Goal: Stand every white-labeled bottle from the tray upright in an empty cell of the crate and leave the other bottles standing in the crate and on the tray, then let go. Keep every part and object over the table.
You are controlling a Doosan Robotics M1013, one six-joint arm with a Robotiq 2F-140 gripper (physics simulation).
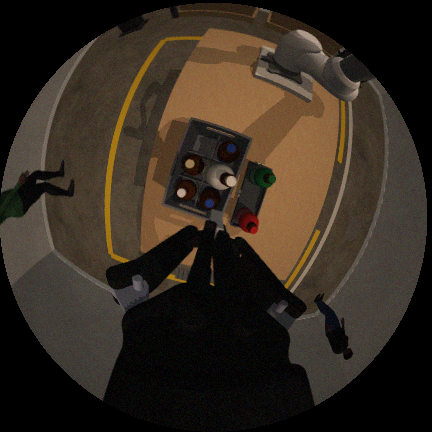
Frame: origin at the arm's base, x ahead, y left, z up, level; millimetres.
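Seen in the pictures: gripper, between the fingertips: (213,217); arm's base, origin of its link: (284,66).
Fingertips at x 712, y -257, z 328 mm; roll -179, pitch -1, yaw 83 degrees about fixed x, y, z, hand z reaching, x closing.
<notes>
Offsets run from my fingertips to a thing's top centre. "pt": to the spot under its first point. Level surfaces: height alone.
The grey crate {dx -72, dy -34, dz -184 mm} (175,161) has six cells. A white-labeled bottle {dx -59, dy +11, dz -121 mm} (217,174) is at its middle right cell; its brown neck and white cap lean toward the tray, and it looks tilted. How deep its base sits is hidden. Brown bottles with pale caps {dx -86, dy -81, dz -196 mm} (192,164) {dx +2, dy -97, dz -196 mm} (185,190) stand in the middle left and near left cells. Brown bottles with blue caps {dx -147, dy +30, dz -196 mm} (228,151) {dx +23, dy -10, dz -196 mm} (208,198) stand in the far right and near right cells. The far left cell is empty. The tray {pt dx -11, dy +164, dz -354 mm} (252,192) holds a green bottle {dx -81, dy +170, dz -199 mm} (261,176) and a red bottle {dx +92, dy +146, dz -199 mm} (247,219). My gripper (213,217) is shut and empty, over the crate's near edge.
The tray lies close along the crate's right side. The wooden table {dz -359 mm} (295,190) extends around both. The robot's base plate (282,84) and white arm (300,50) are at the far right of the table. People stand on the floor beyond the left and right sides.
</notes>
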